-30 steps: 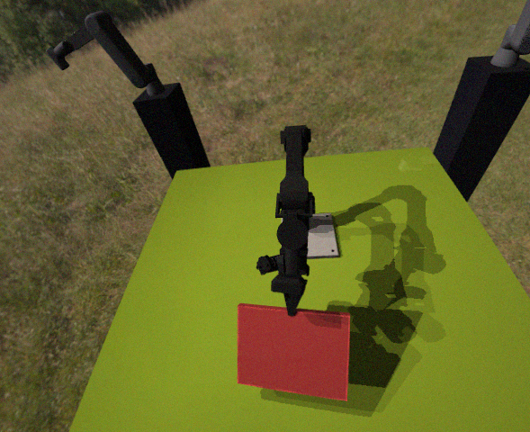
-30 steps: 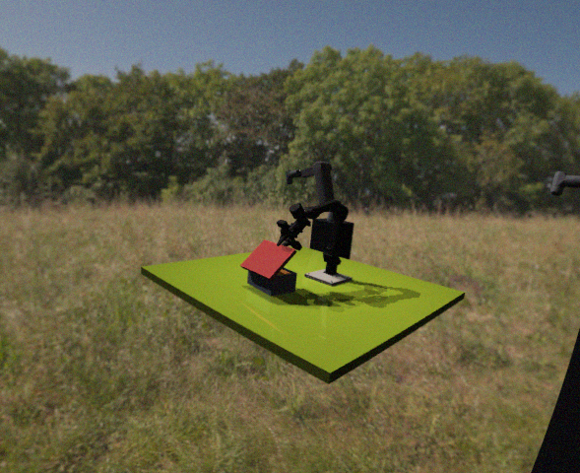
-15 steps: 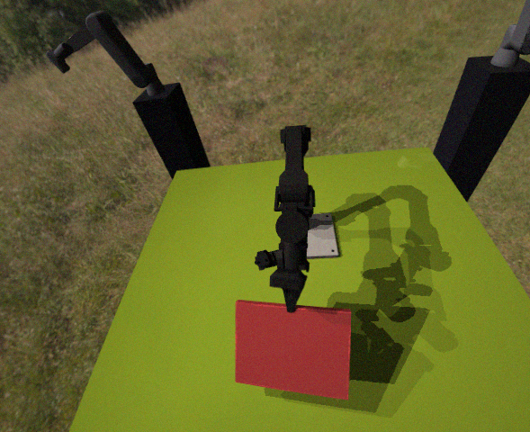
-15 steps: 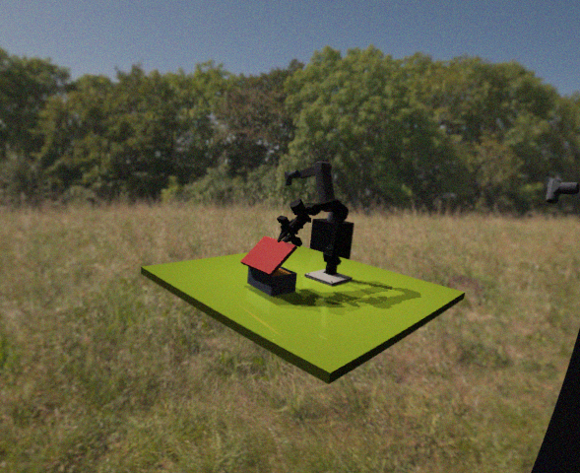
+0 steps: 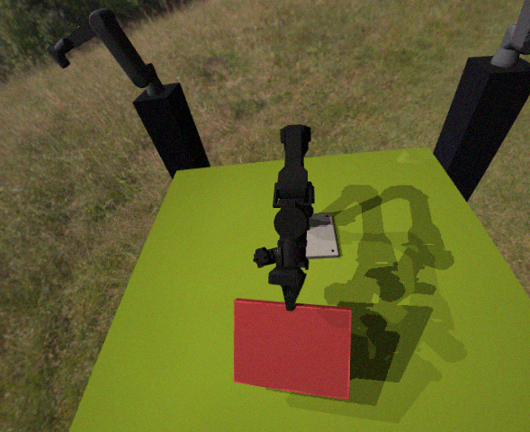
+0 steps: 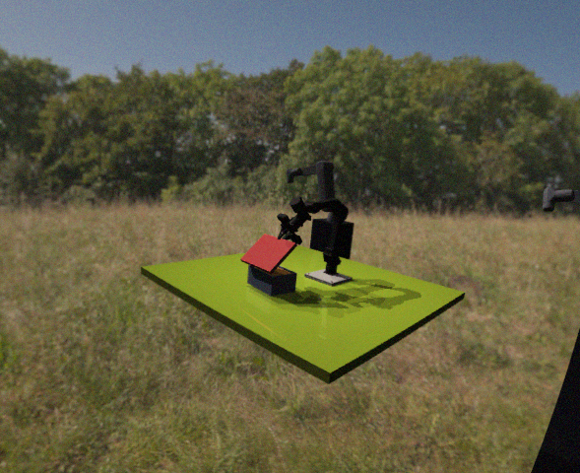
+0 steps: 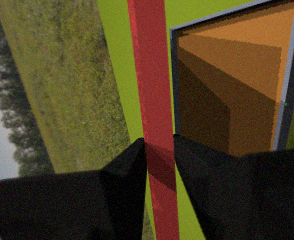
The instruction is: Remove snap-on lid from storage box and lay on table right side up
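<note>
Right now my gripper tip is 7 cm short of the red lid and 5 cm above it. Round my gripper tip: blue-grey storage box (19 cm below, 3 cm ahead).
</note>
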